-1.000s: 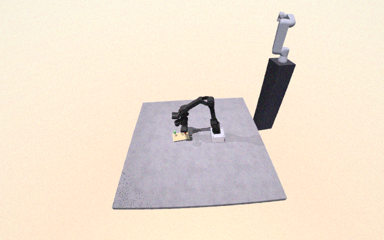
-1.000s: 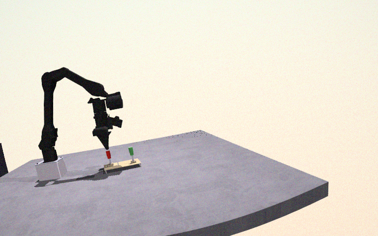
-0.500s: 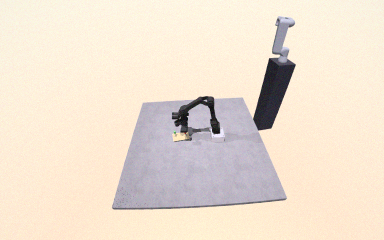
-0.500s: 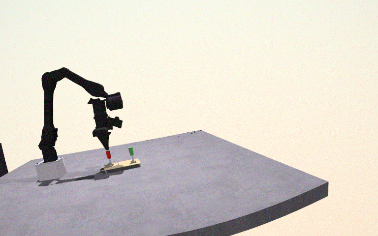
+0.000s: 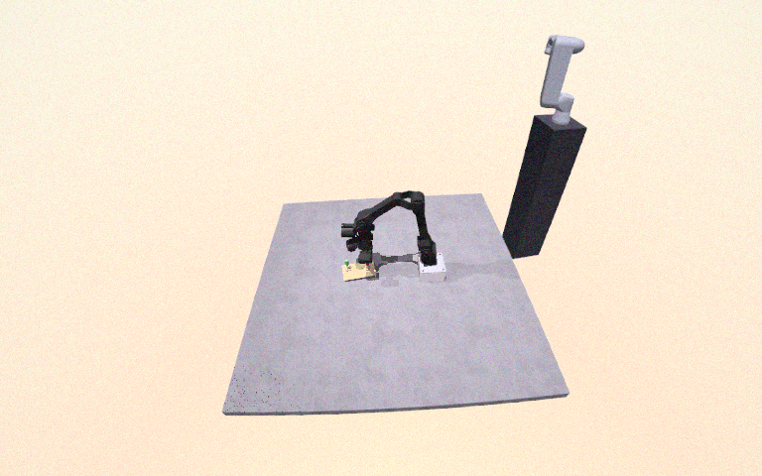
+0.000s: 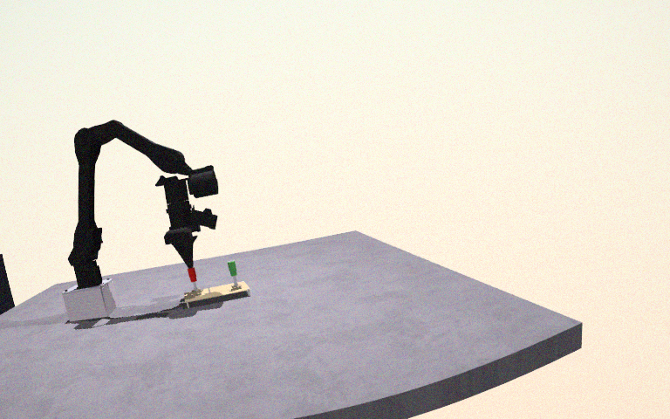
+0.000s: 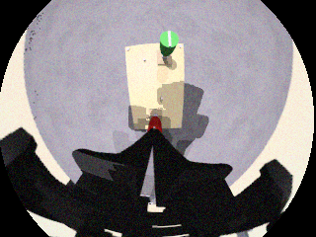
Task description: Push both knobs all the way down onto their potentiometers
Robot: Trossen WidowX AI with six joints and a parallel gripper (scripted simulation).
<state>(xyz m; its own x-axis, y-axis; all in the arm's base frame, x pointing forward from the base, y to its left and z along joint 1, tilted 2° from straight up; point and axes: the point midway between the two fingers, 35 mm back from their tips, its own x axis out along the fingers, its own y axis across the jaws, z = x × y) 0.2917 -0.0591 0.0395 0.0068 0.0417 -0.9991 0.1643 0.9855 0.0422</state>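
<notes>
Right now the red knob is 10 mm below my gripper tip. The rest, counted from my gripper tip: green knob (100 mm ahead, 20 mm to the right, 10 mm below).
</notes>
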